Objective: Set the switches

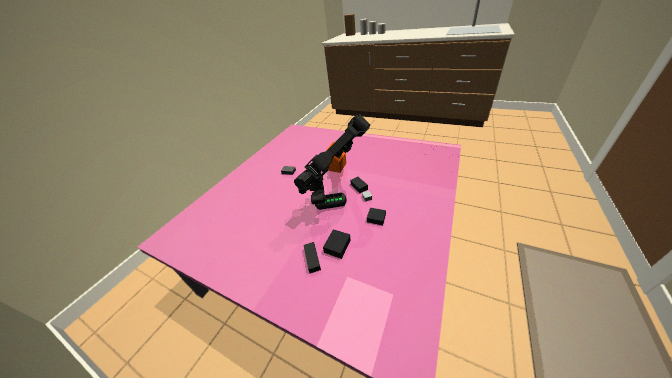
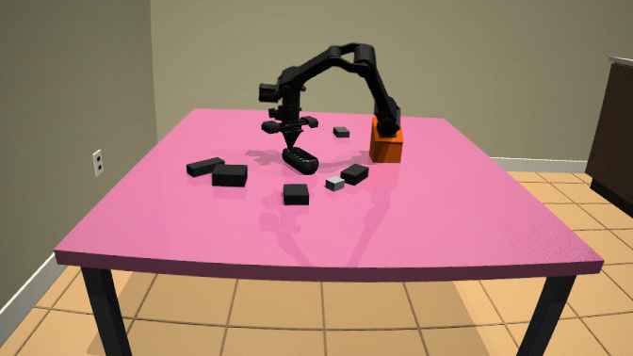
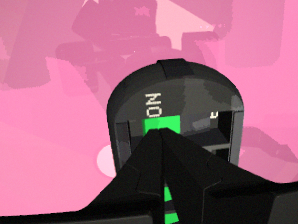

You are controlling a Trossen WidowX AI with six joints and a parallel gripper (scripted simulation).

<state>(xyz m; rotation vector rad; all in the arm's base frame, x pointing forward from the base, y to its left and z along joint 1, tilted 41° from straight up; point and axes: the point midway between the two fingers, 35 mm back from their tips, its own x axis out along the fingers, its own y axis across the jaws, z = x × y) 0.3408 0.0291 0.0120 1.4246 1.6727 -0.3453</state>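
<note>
Now: the small grey cube 120 mm behind my gripper tip, 200 mm to the left of it and 40 mm below it. Round my gripper tip: long dark bar 270 mm ahead, 70 mm to the left, 30 mm below.
</note>
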